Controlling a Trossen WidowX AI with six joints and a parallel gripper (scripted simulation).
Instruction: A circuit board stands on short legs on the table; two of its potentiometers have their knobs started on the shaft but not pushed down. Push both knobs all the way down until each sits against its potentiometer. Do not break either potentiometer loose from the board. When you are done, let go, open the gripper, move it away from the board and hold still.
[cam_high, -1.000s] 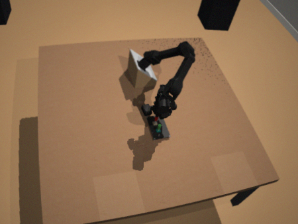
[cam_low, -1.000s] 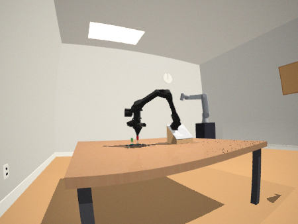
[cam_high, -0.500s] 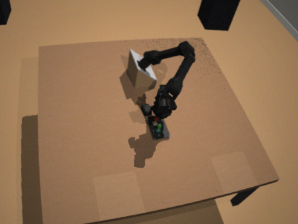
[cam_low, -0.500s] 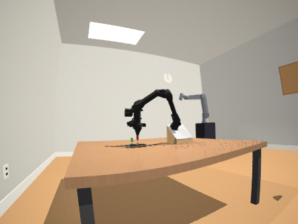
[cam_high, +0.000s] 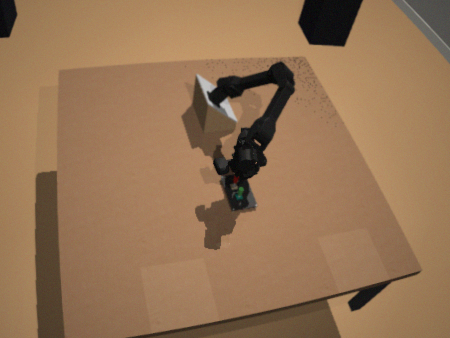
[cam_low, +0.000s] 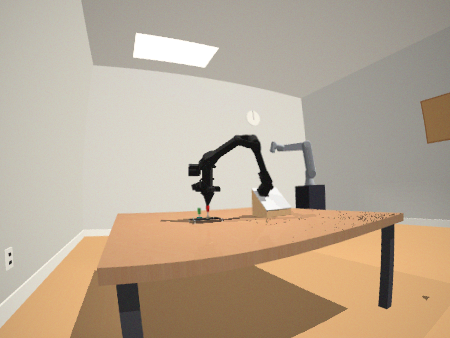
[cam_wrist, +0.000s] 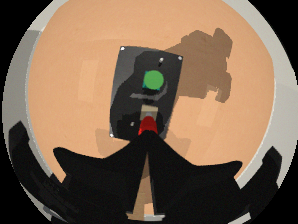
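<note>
The green knob lies 5 cm ahead of my gripper tip, 1 cm to the left of it and 3 cm below it. From my gripper tip the other things lie so: red knob 2 cm below.
</note>
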